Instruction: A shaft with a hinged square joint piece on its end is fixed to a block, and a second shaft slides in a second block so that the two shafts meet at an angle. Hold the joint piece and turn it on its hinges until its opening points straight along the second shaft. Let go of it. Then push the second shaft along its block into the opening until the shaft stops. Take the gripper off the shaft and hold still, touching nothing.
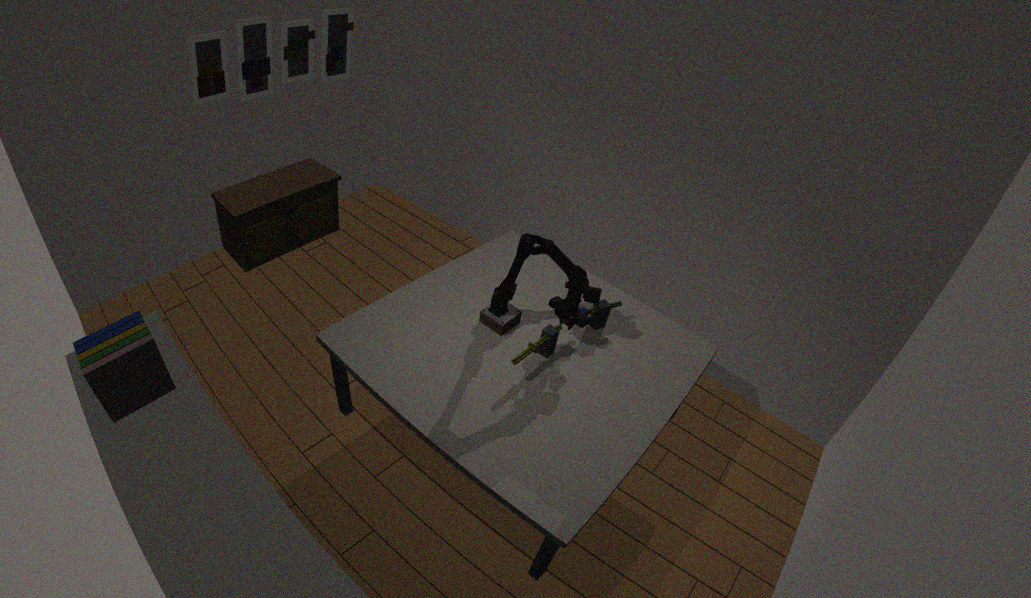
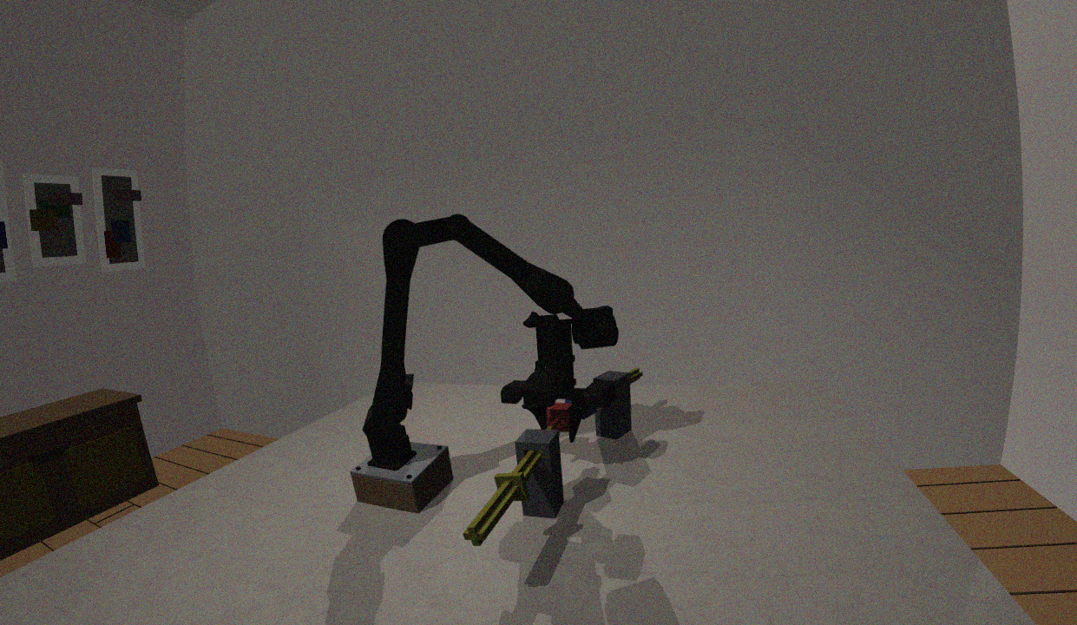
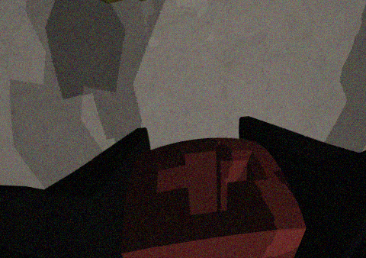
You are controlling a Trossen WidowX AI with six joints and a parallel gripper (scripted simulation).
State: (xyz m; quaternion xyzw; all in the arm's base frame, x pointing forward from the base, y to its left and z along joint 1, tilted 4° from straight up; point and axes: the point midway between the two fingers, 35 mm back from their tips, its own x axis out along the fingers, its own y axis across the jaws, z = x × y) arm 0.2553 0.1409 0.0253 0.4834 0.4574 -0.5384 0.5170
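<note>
Now: the red square joint piece 4 cm above my gripper tip and 2 cm to the left of it.
</note>
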